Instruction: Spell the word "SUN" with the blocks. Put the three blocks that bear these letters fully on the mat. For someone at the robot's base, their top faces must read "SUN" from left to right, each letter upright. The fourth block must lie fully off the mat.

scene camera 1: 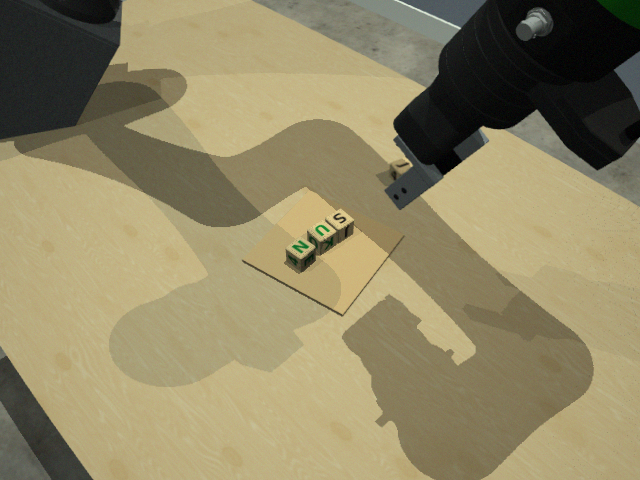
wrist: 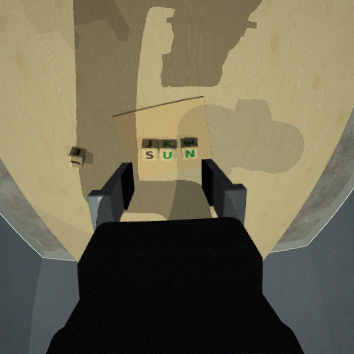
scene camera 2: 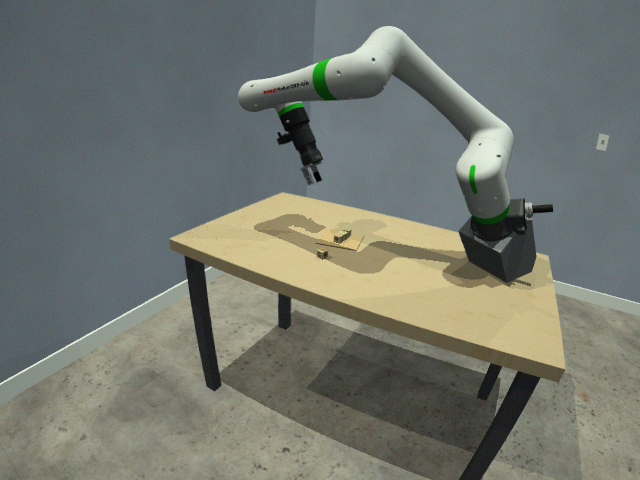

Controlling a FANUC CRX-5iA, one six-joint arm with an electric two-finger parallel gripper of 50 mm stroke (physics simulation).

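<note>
The S block (scene camera 1: 340,223) (wrist: 149,152), U block (scene camera 1: 322,237) (wrist: 167,152) and N block (scene camera 1: 300,254) (wrist: 189,151) stand in a row fully on the mat (scene camera 1: 356,263) (scene camera 2: 354,243) (wrist: 165,122). In the wrist view their top faces read S, U, N from left to right, each upright. S and U are very close; a small gap separates U and N. The J block (scene camera 1: 400,167) (scene camera 2: 322,253) (wrist: 76,157) lies fully off the mat, beyond its S side. My gripper (scene camera 1: 431,178) (scene camera 2: 312,181) (wrist: 166,174) is open and empty, tilted, high above the table.
The robot's base (scene camera 1: 51,72) (scene camera 2: 498,250) stands at one end of the wooden table (scene camera 1: 155,428) (scene camera 2: 413,320). The arm's shadows fall across the table and part of the mat. In scene camera 1 a finger passes in front of the J block's edge.
</note>
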